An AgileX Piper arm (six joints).
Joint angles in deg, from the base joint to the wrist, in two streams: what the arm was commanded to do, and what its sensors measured. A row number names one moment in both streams.
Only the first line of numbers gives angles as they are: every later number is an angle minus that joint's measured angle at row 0.
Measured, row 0:
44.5 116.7 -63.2 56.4 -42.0 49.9
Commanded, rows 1 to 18:
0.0 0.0 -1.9 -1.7 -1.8 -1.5
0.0 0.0 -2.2 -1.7 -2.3 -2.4
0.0 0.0 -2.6 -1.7 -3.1 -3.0
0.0 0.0 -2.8 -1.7 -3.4 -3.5
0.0 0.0 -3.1 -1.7 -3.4 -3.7
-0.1 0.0 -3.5 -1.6 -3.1 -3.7
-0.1 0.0 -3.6 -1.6 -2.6 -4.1
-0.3 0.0 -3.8 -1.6 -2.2 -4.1
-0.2 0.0 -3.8 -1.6 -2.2 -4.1
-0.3 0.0 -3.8 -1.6 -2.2 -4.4
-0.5 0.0 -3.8 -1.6 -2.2 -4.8
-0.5 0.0 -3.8 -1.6 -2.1 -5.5
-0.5 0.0 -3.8 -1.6 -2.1 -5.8
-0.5 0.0 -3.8 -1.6 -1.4 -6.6
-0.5 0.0 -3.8 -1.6 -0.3 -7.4
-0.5 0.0 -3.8 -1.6 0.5 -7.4
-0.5 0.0 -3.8 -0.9 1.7 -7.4
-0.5 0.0 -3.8 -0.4 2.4 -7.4
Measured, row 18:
0.0 0.3 -3.4 -0.7 0.2 -6.1
